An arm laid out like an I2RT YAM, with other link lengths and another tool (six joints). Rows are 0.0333 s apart.
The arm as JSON. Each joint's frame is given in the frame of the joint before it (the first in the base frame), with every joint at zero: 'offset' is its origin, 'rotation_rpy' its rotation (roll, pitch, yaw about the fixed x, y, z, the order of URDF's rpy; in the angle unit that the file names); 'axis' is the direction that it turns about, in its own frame. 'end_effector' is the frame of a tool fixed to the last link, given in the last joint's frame.
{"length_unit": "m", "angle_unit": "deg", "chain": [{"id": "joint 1", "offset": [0.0, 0.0, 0.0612], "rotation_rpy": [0.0, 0.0, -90.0], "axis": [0.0, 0.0, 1.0]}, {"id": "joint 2", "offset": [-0.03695, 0.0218, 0.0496], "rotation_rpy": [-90.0, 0.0, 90.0], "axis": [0.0, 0.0, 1.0]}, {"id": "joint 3", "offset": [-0.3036, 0.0, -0.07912], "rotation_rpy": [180.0, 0.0, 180.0], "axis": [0.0, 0.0, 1.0]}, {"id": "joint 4", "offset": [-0.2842, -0.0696, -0.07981], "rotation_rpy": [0.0, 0.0, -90.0], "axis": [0.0, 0.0, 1.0]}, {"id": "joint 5", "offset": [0.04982, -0.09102, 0.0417], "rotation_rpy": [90.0, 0.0, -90.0], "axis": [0.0, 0.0, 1.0]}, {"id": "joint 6", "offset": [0.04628, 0.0, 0.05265], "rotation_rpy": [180.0, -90.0, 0.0], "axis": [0.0, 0.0, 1.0]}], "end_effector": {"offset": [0.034, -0.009, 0.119], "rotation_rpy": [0.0, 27.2, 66.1]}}
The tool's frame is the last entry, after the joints.
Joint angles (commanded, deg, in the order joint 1, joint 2, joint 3, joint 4, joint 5, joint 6), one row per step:
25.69, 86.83, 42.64, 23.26, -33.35, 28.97
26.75, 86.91, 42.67, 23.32, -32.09, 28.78
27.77, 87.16, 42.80, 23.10, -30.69, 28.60
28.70, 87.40, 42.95, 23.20, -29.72, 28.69
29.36, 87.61, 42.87, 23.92, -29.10, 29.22
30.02, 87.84, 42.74, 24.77, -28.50, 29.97
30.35, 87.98, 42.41, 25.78, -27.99, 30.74
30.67, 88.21, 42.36, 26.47, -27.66, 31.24
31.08, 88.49, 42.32, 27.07, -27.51, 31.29
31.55, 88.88, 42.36, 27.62, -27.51, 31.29
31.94, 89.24, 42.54, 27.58, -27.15, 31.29
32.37, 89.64, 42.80, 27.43, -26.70, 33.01
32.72, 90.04, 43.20, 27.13, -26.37, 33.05
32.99, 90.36, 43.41, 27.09, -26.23, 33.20
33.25, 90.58, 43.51, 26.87, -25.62, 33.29
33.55, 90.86, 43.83, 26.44, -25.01, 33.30
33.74, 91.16, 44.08, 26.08, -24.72, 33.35
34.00, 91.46, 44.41, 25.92, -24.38, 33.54
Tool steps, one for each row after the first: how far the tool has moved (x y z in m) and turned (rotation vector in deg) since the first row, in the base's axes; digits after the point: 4 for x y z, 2 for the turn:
-0.0018, 0.0051, -0.0010, -0.49, -0.37, -0.06
-0.0032, 0.0097, -0.0035, -1.18, -0.44, -0.29
-0.0047, 0.0147, -0.0043, -1.44, -0.54, -0.29
-0.0057, 0.0188, -0.0042, -1.17, -0.59, -0.38
-0.0070, 0.0230, -0.0041, -0.76, -0.50, -0.51
-0.0073, 0.0249, -0.0043, -0.27, -0.41, -0.89
-0.0074, 0.0273, -0.0040, 0.08, -0.41, -1.03
-0.0083, 0.0303, -0.0044, 0.21, -0.63, -0.78
-0.0096, 0.0340, -0.0051, 0.31, -0.80, -0.31
-0.0100, 0.0364, -0.0069, 0.10, -0.67, -0.26
-0.0110, 0.0397, -0.0083, 0.62, 0.92, -0.77
-0.0109, 0.0423, -0.0095, 0.39, 1.15, -0.74
-0.0112, 0.0444, -0.0106, 0.33, 1.37, -0.65
-0.0111, 0.0453, -0.0126, 0.02, 1.61, -1.00
-0.0106, 0.0468, -0.0141, -0.37, 1.83, -1.28
-0.0105, 0.0479, -0.0160, -0.66, 2.15, -1.38
-0.0101, 0.0499, -0.0165, -0.74, 2.35, -1.50

